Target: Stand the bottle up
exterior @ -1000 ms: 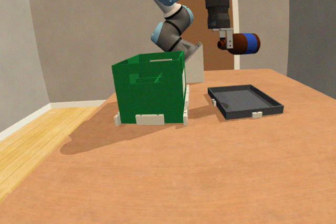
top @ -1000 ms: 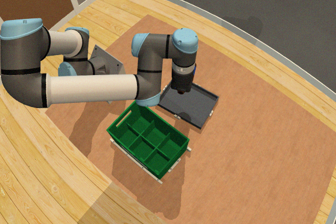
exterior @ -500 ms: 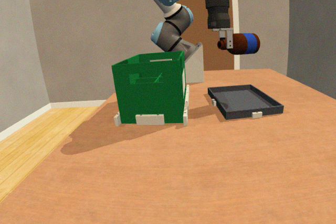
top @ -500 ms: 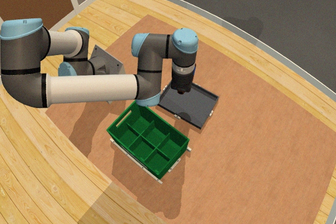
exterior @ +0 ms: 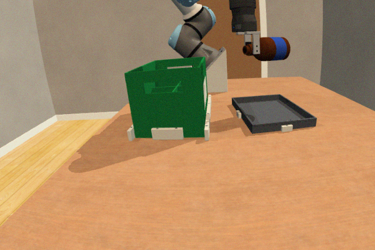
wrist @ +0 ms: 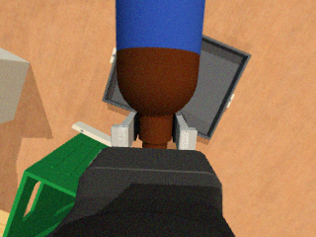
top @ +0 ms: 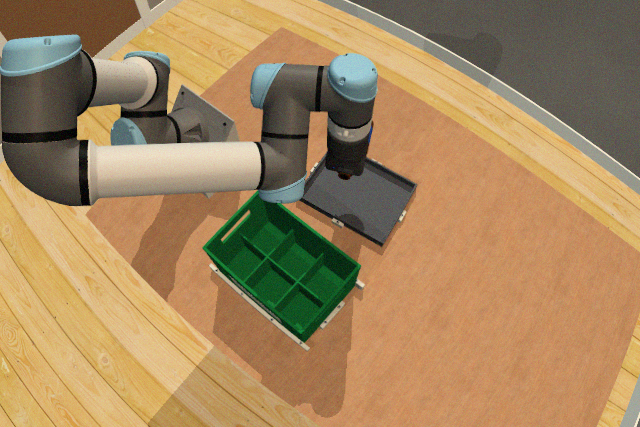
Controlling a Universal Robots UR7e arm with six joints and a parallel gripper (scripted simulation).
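Right now the bottle is 40 mm to the left of my hand, 20 mm behind it and 10 mm below it. The rest, counted from my hand: green crate 240 mm to the right, 120 mm below, 30 mm ahead; then dark grey tray 190 mm below, 50 mm to the left.
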